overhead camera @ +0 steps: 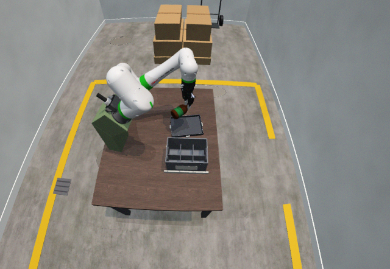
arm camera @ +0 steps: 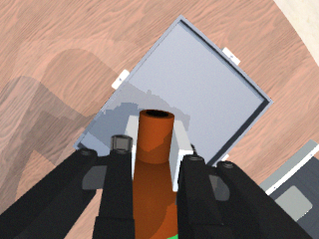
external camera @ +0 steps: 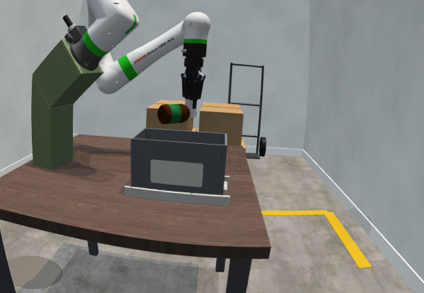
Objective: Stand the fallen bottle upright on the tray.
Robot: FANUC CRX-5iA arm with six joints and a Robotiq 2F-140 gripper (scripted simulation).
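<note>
Right now my hand is 4 cm past the brown bottle, 4 cm to the left of it and 2 cm above it. From my hand the other things lie so: grey tray: 5 cm to the right, 21 cm below; dark grey crate: 3 cm ahead, 35 cm to the right, 14 cm below.
</note>
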